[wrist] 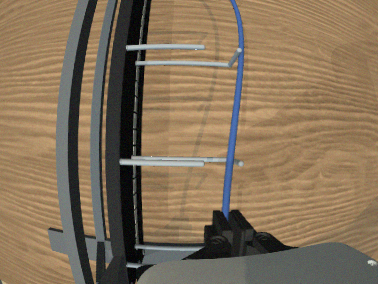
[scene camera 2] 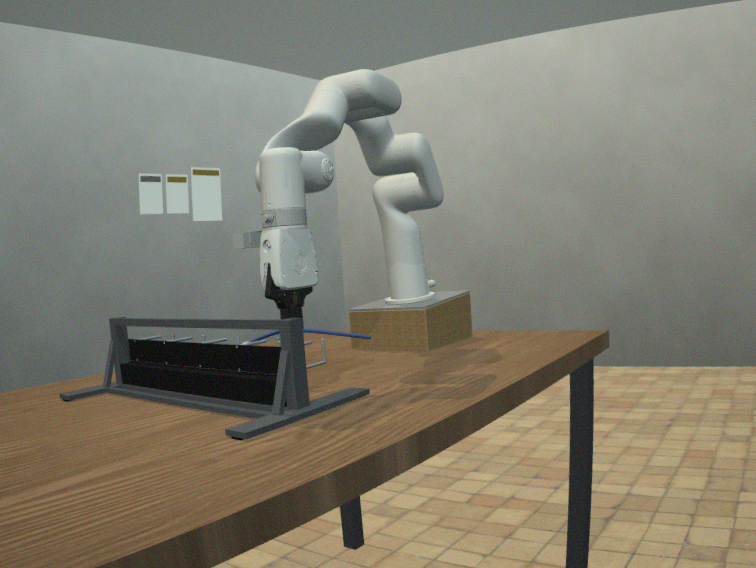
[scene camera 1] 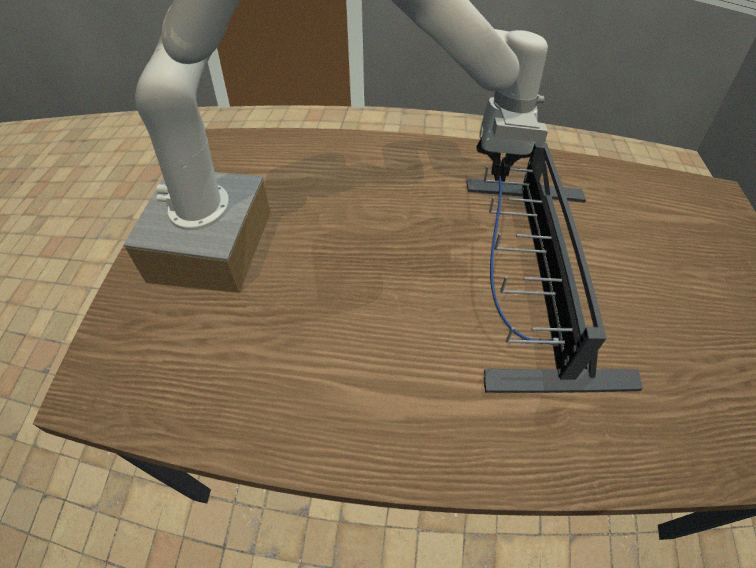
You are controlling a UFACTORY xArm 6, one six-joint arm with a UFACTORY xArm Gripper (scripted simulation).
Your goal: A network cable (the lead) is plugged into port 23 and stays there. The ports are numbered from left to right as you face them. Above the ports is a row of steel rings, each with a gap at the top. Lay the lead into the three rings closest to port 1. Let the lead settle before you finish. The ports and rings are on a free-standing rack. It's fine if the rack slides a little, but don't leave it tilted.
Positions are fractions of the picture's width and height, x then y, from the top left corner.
Scene:
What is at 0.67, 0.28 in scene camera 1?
My gripper.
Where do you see a dark rack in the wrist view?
0.33, 0.47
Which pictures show the dark rack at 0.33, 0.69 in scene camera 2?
The wrist view, scene camera 2 and scene camera 1: all of them.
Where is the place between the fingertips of my gripper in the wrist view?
0.59, 0.80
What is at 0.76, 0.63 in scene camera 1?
A dark rack.

